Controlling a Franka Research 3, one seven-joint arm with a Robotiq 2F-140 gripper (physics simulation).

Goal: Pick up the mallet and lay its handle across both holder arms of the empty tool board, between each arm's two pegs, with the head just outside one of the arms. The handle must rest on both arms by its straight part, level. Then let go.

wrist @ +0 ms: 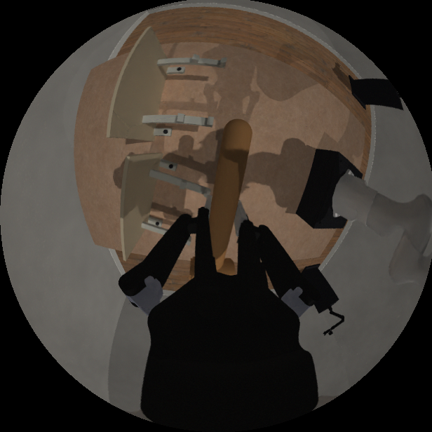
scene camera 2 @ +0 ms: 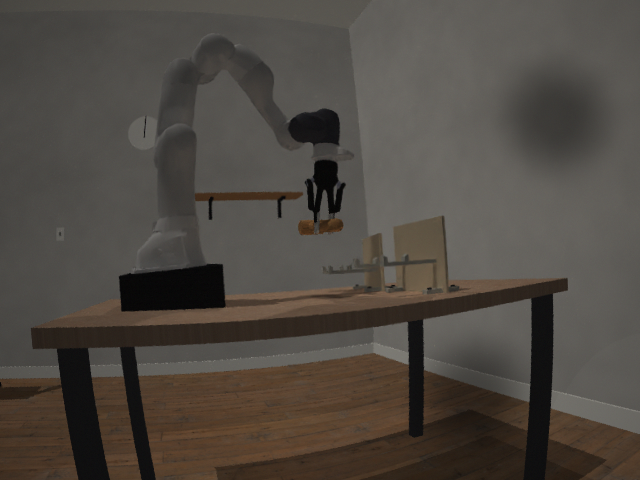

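My gripper [scene camera 2: 324,226] [wrist: 222,204] is shut on the mallet's handle. The orange-brown mallet [scene camera 2: 334,225] [wrist: 234,165] hangs in the air and looks about level in the scene view. In the wrist view its handle runs up from between the fingers; its head is mostly hidden behind the gripper. The larger tool board [scene camera 2: 419,253] [wrist: 137,95] has two grey arms [wrist: 192,61] [wrist: 170,120] with pegs. The smaller tool board [scene camera 2: 372,263] [wrist: 137,200] has two more arms [wrist: 175,180] [wrist: 154,227]. No tool shows on either. The mallet is above arm height, off the arms' free ends in the wrist view.
Both boards stand on the wooden table [scene camera 2: 258,307] [wrist: 280,112], at the end away from the robot's black base block [scene camera 2: 172,287] [wrist: 325,190]. Small grey feet with dark bolts sit beside the boards. A wall shelf [scene camera 2: 248,196] is behind.
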